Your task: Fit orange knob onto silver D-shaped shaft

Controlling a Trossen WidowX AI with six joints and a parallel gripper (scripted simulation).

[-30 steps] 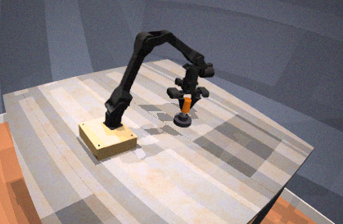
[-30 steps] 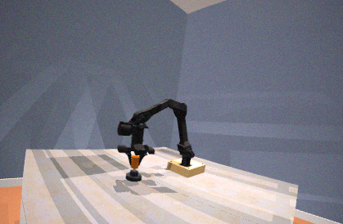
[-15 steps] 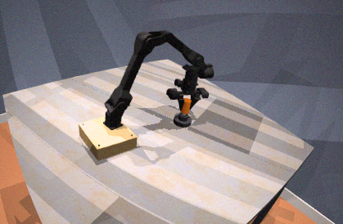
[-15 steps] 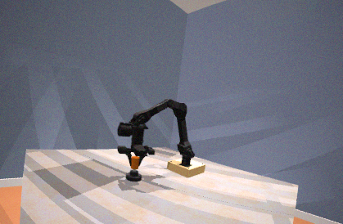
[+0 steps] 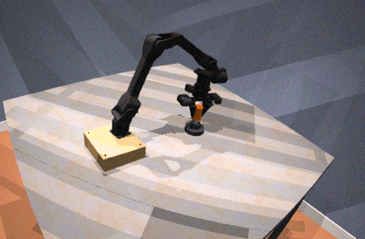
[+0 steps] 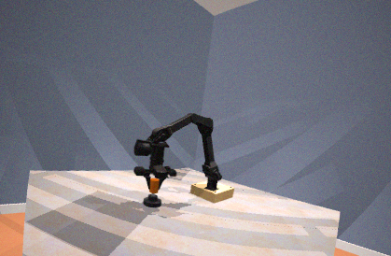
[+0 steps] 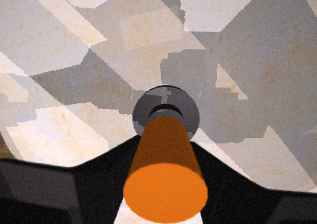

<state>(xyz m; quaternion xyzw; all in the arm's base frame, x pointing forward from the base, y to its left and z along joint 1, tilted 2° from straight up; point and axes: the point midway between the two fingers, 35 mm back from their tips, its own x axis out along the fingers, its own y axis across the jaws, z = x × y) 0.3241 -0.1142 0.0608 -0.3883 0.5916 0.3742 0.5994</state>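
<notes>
Right now the round pedestal is 4 cm below my gripper tip. From my gripper tip the other things lie so: orange knob (3 cm above).
</notes>
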